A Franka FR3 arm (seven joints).
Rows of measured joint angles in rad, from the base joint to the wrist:
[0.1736 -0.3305 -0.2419 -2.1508 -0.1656 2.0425 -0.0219]
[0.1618 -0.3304 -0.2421 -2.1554 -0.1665 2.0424 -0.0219]
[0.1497 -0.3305 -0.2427 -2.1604 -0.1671 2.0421 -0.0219]
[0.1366 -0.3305 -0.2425 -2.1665 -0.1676 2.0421 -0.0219]
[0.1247 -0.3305 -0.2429 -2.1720 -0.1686 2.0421 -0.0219]
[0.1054 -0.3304 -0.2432 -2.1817 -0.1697 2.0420 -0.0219]
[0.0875 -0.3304 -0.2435 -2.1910 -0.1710 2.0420 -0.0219]
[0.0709 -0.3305 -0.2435 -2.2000 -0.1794 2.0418 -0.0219]
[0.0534 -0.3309 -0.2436 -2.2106 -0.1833 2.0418 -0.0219]
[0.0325 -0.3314 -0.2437 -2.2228 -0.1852 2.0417 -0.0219]
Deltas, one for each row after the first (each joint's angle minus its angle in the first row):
[-0.0118 0.0001 -0.0002 -0.0046 -0.0009 -0.0001 0.0000]
[-0.0239 0.0000 -0.0008 -0.0096 -0.0015 -0.0004 0.0000]
[-0.0370 0.0000 -0.0006 -0.0157 -0.0020 -0.0004 0.0000]
[-0.0489 0.0000 -0.0010 -0.0212 -0.0030 -0.0004 0.0000]
[-0.0682 0.0001 -0.0013 -0.0309 -0.0041 -0.0005 0.0000]
[-0.0861 0.0001 -0.0016 -0.0402 -0.0054 -0.0005 0.0000]
[-0.1027 0.0000 -0.0016 -0.0492 -0.0138 -0.0007 0.0000]
[-0.1202 -0.0004 -0.0017 -0.0598 -0.0177 -0.0007 0.0000]
[-0.1411 -0.0009 -0.0018 -0.0720 -0.0196 -0.0008 0.0000]

